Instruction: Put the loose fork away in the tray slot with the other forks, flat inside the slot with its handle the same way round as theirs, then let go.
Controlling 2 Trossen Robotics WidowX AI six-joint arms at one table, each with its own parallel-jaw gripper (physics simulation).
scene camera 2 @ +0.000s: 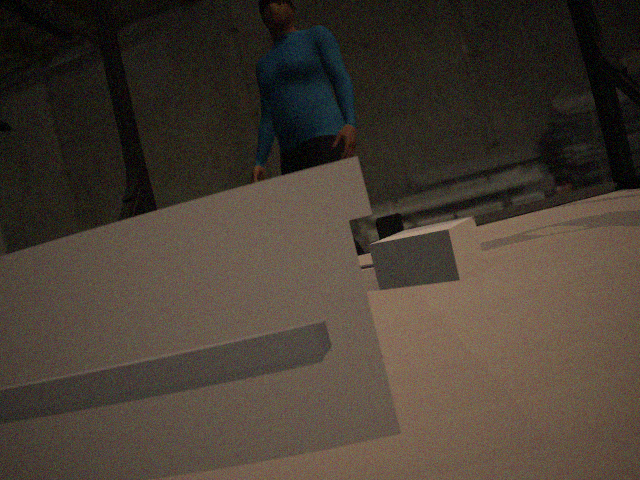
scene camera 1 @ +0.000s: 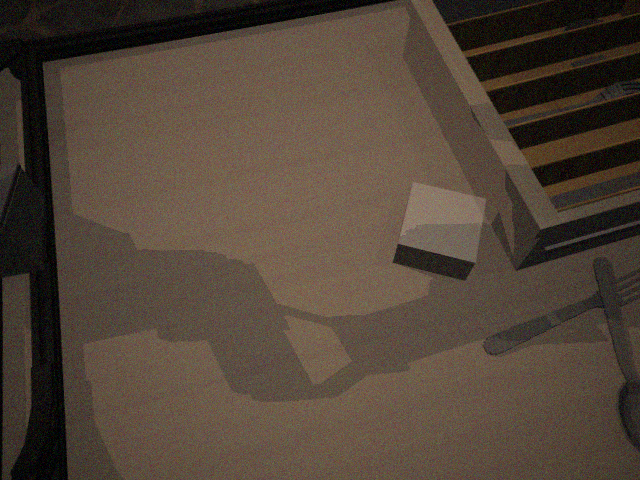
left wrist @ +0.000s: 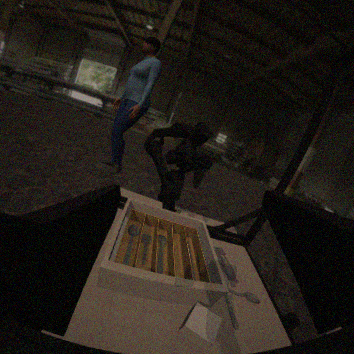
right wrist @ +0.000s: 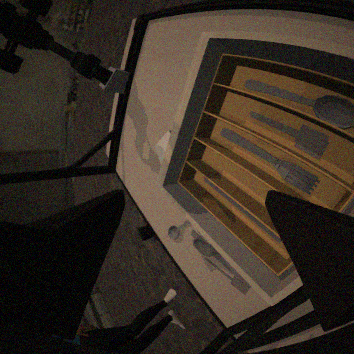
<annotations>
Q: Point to a white block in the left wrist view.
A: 200,323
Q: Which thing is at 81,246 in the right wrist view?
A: The right gripper.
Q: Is the right gripper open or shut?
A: Open.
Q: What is the right gripper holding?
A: Nothing.
</annotations>
